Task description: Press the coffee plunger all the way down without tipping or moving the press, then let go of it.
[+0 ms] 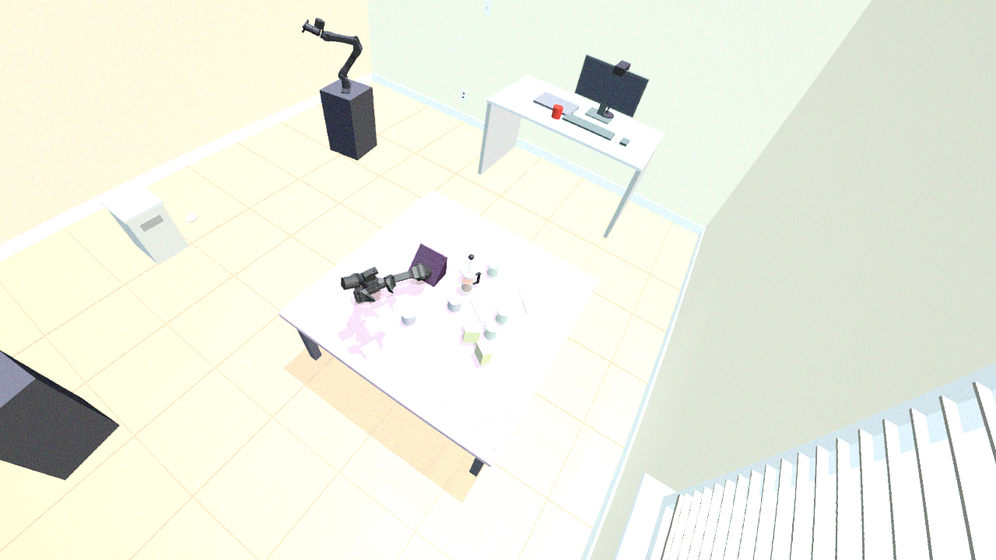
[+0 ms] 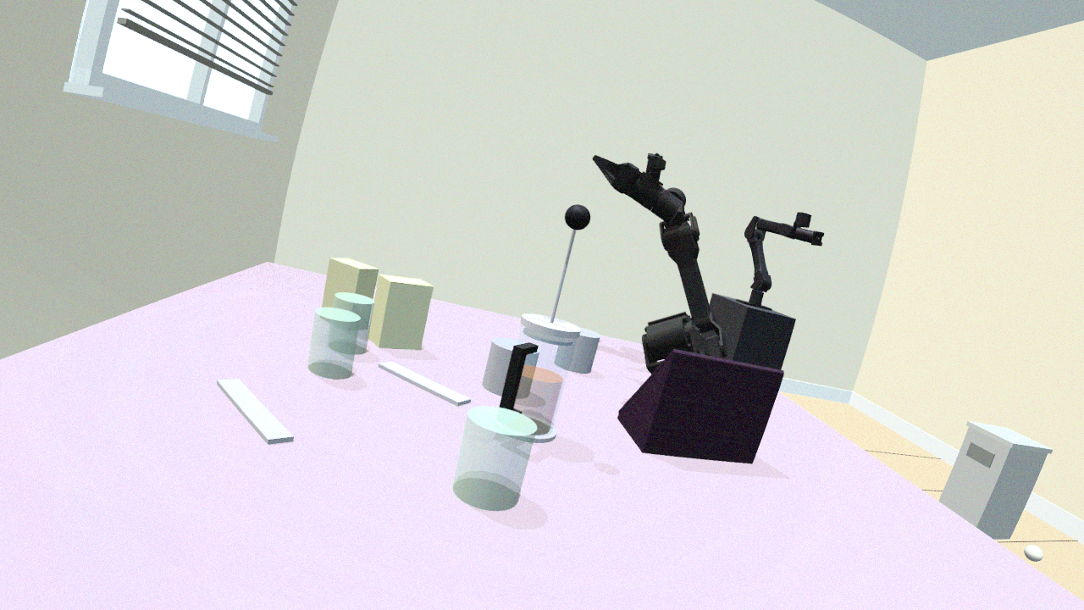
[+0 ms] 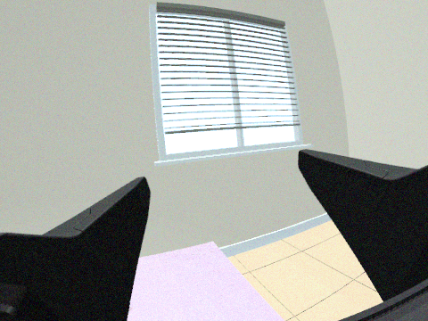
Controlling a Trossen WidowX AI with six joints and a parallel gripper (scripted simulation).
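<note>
My gripper tip is now 520 mm to the right of the coffee press, 270 mm above it and 190 mm short of it.
</note>
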